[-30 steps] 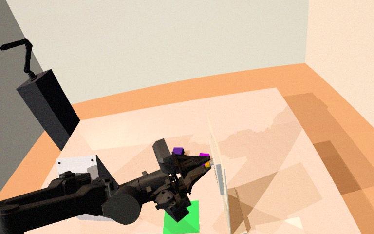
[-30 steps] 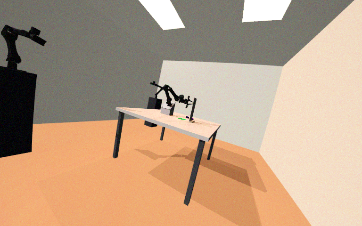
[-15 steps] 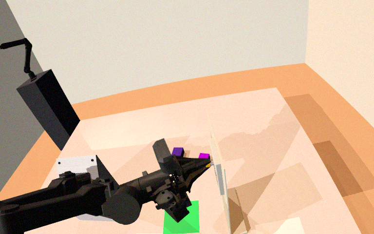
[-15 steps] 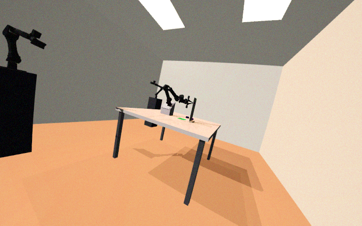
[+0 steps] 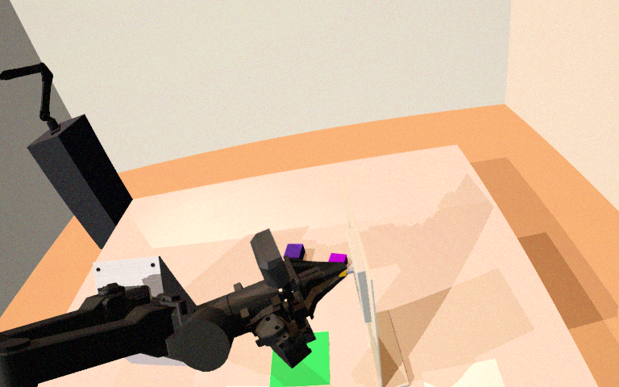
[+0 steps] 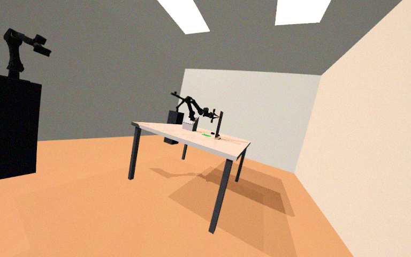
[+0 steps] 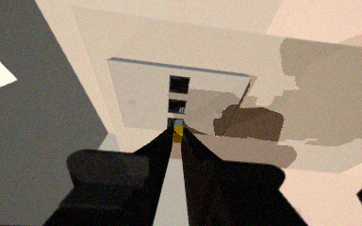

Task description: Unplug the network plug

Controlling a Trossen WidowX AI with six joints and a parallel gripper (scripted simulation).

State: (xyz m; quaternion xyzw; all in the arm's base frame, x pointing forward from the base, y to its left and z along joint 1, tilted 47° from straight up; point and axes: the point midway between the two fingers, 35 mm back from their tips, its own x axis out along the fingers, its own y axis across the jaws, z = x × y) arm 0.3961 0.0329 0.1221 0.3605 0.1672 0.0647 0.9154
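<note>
Now: the green marked square 130 mm behind my gripper tip and 280 mm below it. The rest, counted from my gripper tip: upright panel (30 mm ahead, 10 mm to the right, 110 mm below); network plug (10 mm ahead).
</note>
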